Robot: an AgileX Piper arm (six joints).
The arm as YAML. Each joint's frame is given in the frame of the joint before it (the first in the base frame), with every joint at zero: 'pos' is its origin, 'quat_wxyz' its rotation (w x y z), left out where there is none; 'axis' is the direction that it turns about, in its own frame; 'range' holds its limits. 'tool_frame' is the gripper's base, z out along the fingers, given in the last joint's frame.
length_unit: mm
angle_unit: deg
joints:
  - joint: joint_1
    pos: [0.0, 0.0, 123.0]
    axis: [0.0, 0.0, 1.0]
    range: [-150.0, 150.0]
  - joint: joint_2
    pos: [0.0, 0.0, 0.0]
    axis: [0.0, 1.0, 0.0]
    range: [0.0, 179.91]
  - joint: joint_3
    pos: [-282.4, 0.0, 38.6]
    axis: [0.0, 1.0, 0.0]
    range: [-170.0, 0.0]
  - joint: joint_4
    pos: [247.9, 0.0, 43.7]
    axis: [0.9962, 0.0, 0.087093]
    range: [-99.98, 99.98]
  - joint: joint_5
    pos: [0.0, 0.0, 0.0]
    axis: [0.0, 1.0, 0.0]
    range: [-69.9, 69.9]
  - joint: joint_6
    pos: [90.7, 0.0, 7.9]
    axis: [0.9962, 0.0, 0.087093]
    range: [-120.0, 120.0]
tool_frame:
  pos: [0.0, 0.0, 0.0]
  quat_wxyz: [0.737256, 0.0, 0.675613, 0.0]
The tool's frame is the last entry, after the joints.
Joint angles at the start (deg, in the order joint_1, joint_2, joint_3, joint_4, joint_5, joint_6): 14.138 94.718 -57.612 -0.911 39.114 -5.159
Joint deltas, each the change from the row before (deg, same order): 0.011 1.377 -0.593 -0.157 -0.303 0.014; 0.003 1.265 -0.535 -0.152 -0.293 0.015; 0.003 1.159 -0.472 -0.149 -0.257 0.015; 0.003 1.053 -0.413 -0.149 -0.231 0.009; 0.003 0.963 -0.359 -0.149 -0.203 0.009; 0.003 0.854 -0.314 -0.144 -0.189 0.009; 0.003 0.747 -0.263 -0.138 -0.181 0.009; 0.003 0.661 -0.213 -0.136 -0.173 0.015; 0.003 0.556 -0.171 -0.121 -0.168 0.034; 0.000 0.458 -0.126 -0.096 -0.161 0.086; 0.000 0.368 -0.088 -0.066 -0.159 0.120; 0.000 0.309 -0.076 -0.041 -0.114 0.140; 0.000 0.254 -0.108 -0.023 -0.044 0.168
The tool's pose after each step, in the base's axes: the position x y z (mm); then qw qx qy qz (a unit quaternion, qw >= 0). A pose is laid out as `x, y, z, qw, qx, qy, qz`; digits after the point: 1 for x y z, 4 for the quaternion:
310.0, 77.0, 195.5, 0.1590, -0.1716, 0.9722, 0.0056
313.8, 77.9, 190.9, 0.1553, -0.1725, 0.9727, 0.0044
317.2, 78.6, 186.5, 0.1517, -0.1735, 0.9731, 0.0032
320.1, 79.2, 182.3, 0.1483, -0.1744, 0.9734, 0.0021
322.7, 79.7, 178.4, 0.1449, -0.1754, 0.9738, 0.0010
324.9, 80.2, 174.8, 0.1419, -0.1764, 0.9740, -0.0001
326.8, 80.6, 171.6, 0.1394, -0.1773, 0.9742, -0.0011
328.4, 80.8, 168.7, 0.1371, -0.1781, 0.9744, -0.0020
329.8, 81.1, 166.2, 0.1352, -0.1787, 0.9746, -0.0028
330.8, 81.3, 164.1, 0.1338, -0.1786, 0.9748, -0.0034
331.7, 81.4, 162.3, 0.1328, -0.1781, 0.9750, -0.0036
332.3, 81.6, 160.8, 0.1318, -0.1772, 0.9753, -0.0038
333.0, 81.7, 159.8, 0.1309, -0.1760, 0.9756, -0.0038

